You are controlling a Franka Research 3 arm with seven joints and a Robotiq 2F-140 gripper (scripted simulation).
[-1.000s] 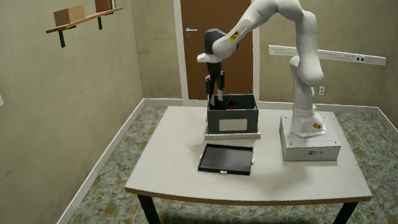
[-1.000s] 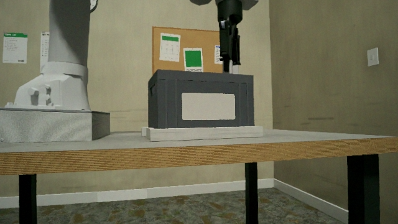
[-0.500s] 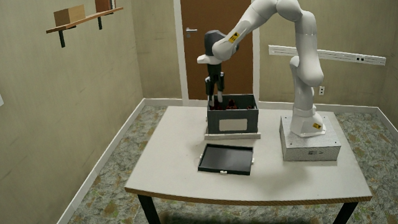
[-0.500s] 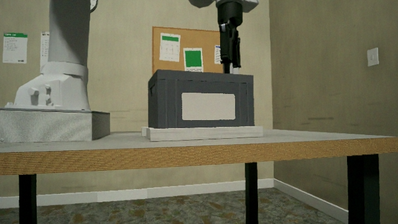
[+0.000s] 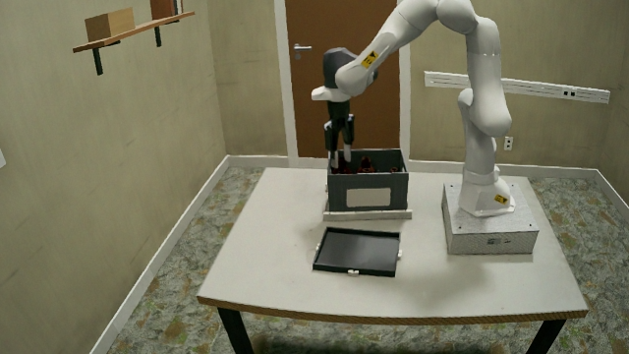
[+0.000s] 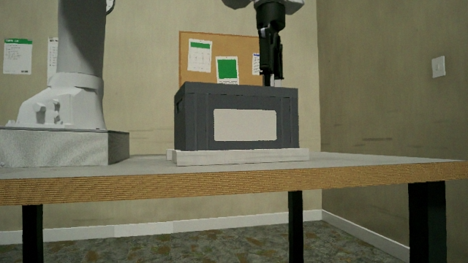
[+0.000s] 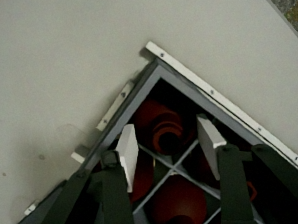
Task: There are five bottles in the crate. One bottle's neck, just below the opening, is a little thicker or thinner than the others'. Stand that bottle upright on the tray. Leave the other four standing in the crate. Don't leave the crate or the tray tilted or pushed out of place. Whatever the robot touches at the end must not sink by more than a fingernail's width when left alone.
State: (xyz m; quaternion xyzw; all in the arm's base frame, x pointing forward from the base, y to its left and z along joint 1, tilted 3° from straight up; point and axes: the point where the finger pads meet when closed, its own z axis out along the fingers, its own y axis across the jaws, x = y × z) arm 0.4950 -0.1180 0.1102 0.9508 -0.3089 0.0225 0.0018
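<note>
Now: hand 100 mm past the dark grey crate, 30 mm to the right of it and 90 mm above it. From my hand the other things lie so: dark tray 110 mm behind, 320 mm to the left, 160 mm below.
</note>
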